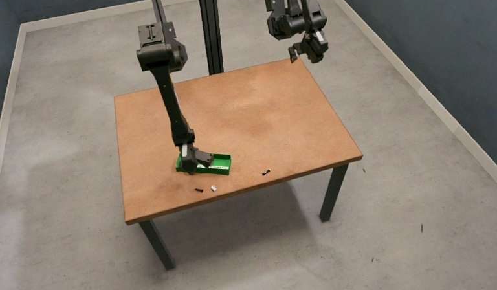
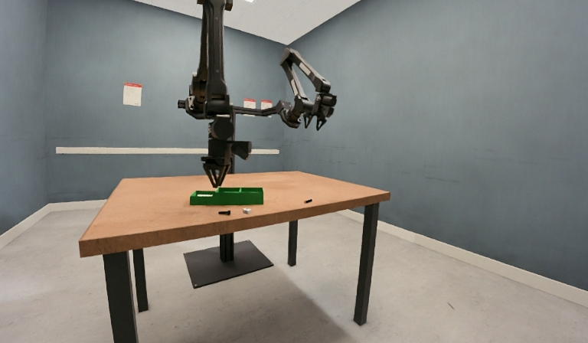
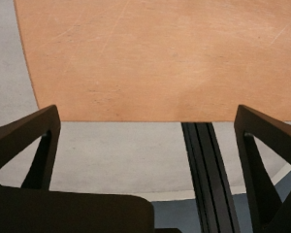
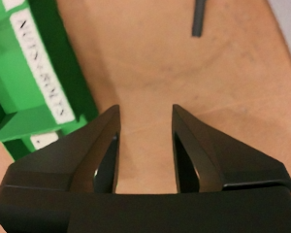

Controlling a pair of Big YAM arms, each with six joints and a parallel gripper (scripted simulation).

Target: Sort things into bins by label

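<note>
My right hand is 80 mm above the black bolt and 60 mm short of it. The rest, counted from my right hand: green two-compartment bin 70 mm to the left, 70 mm behind, 60 mm below.
</note>
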